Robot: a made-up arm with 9 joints.
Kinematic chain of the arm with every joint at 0, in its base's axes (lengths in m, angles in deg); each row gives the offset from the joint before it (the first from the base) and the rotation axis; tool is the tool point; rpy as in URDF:
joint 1: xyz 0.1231 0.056 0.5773 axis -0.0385 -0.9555 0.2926
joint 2: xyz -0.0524 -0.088 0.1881 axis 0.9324 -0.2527 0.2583
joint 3: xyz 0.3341 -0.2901 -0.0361 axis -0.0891 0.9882 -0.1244
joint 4: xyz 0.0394 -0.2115 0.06 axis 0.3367 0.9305 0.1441
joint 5: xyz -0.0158 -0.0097 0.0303 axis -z
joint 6: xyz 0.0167 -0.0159 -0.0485 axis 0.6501 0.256 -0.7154
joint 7: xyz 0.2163 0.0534 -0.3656 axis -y
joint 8: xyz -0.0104 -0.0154 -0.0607 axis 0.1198 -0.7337 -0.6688
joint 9: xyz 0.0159 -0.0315 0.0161 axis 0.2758 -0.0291 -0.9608
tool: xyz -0.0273 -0.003 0.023 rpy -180 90 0
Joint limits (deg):
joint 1: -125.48..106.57
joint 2: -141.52..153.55
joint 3: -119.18..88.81
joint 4: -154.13..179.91
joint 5: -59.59..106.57
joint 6: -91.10..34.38
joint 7: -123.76..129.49
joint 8: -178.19..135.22
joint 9: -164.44..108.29
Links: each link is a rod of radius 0.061 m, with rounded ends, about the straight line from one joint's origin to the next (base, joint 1, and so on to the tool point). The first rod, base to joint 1, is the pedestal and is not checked.
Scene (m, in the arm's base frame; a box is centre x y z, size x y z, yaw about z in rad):
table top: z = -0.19
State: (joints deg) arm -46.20 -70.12 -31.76 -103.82 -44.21 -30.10 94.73 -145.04 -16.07
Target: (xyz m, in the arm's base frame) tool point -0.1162 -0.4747 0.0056
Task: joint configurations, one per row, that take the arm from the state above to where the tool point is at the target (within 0.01 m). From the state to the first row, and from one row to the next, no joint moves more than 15 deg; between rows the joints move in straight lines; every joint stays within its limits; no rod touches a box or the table.
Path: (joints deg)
1: -56.44 -55.80 -24.06 -94.39 -47.29 -31.17 93.63 -146.53 -16.77
2: -66.68 -41.49 -16.36 -84.96 -50.36 -32.25 92.54 -148.01 -17.47
3: -76.93 -27.17 -8.66 -75.53 -53.44 -33.32 91.44 -149.50 -18.18
4: -87.17 -12.86 -0.96 -66.10 -56.51 -34.39 90.34 -150.99 -18.88
5: -97.41 1.46 6.74 -56.67 -59.59 -35.47 89.24 -152.47 -19.58

